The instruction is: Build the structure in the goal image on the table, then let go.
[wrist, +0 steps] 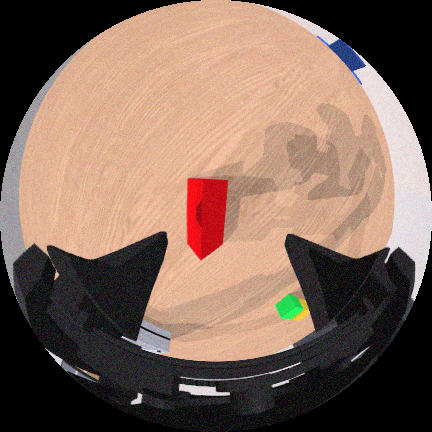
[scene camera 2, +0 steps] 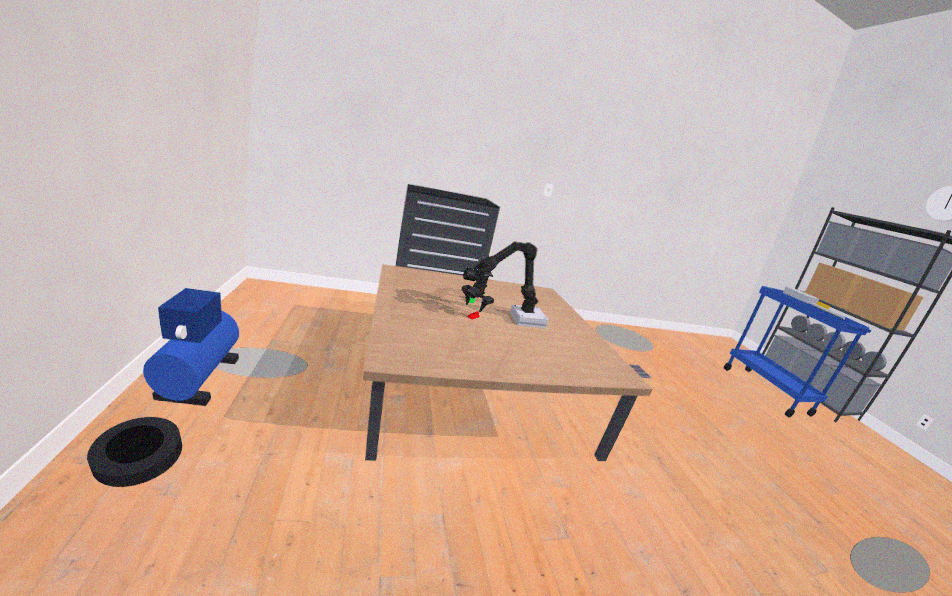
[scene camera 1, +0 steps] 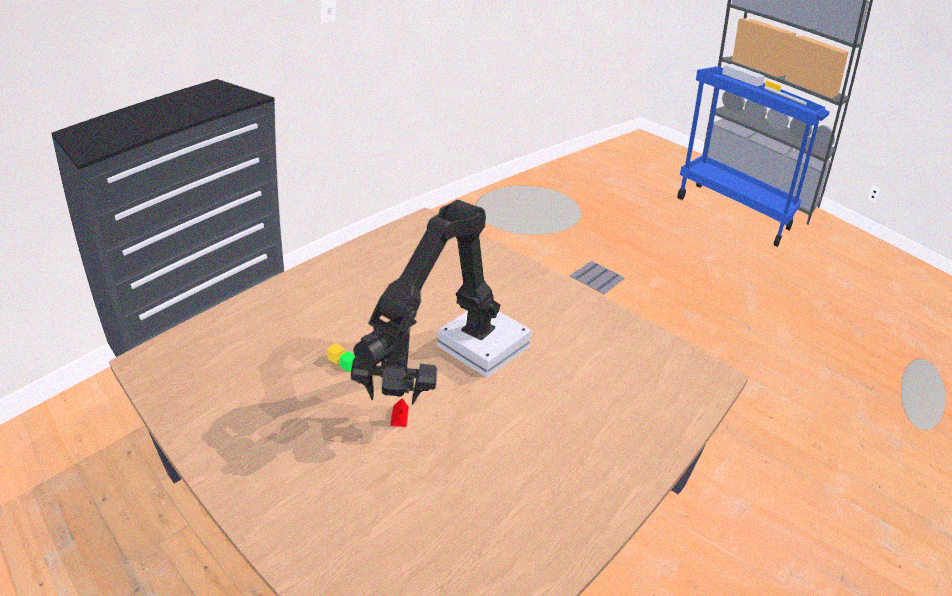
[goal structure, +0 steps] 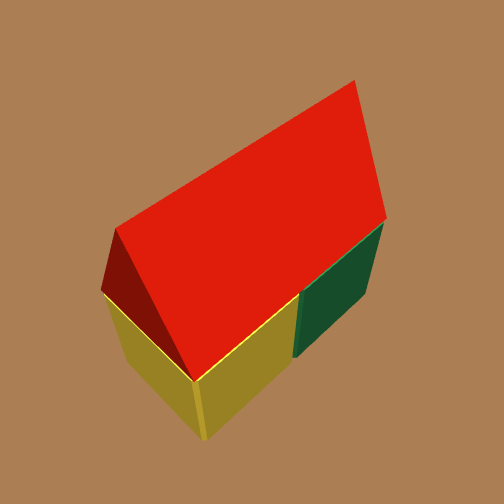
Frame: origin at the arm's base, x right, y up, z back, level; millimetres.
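Seen in the pictures: gripper, fingertip midpoint: (wrist: 228, 239) (scene camera 2: 473, 308) (scene camera 1: 392, 401); arm's base at its link origin: (wrist: 125, 342) (scene camera 2: 527, 310) (scene camera 1: 478, 329).
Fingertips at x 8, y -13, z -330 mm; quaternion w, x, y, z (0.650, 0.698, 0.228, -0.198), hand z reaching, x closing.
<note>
Pixels of each thing's middle, then the offset from my fingertips to it. Level surfaces: height alone.
- red roof-shaped block at the middle of its body: (wrist: 209, 215) (scene camera 1: 397, 413) (scene camera 2: 473, 315) dx -13, dy -35, dz +2 mm
- green cube at the middle of its body: (wrist: 289, 306) (scene camera 1: 348, 361) (scene camera 2: 471, 299) dx +192, dy -26, dz +56 mm
- yellow cube at the middle of its body: (wrist: 299, 309) (scene camera 1: 335, 353) dx +238, dy -26, dz +56 mm
- wooden table at its surface level: dy -42 mm
A red roof-shaped block (scene camera 1: 399, 414) (scene camera 2: 474, 315) (wrist: 206, 212) lies on the table with its ridge up, and in the wrist view it is ahead of the gap between the fingers. A green cube (scene camera 1: 347, 361) (scene camera 2: 472, 301) (wrist: 289, 306) and a yellow cube (scene camera 1: 335, 352) (wrist: 302, 311) stand side by side on the table, close together or touching. The yellow cube is partly hidden in the wrist view. My gripper (scene camera 1: 393, 398) (scene camera 2: 475, 306) (wrist: 228, 239) is wide open and empty, above the table close to the red block. The arm partly covers the green cube in the first scene view.
The arm's white base (scene camera 1: 484, 345) (scene camera 2: 528, 317) stands on the wooden table (scene camera 1: 491, 491) (scene camera 2: 449, 358). A dark drawer cabinet (scene camera 1: 189, 189) (scene camera 2: 449, 228) stands behind the table. A blue cart (scene camera 1: 737, 193) (scene camera 2: 776, 375) stands on the floor at the right. The arm's shadow falls over the table.
</note>
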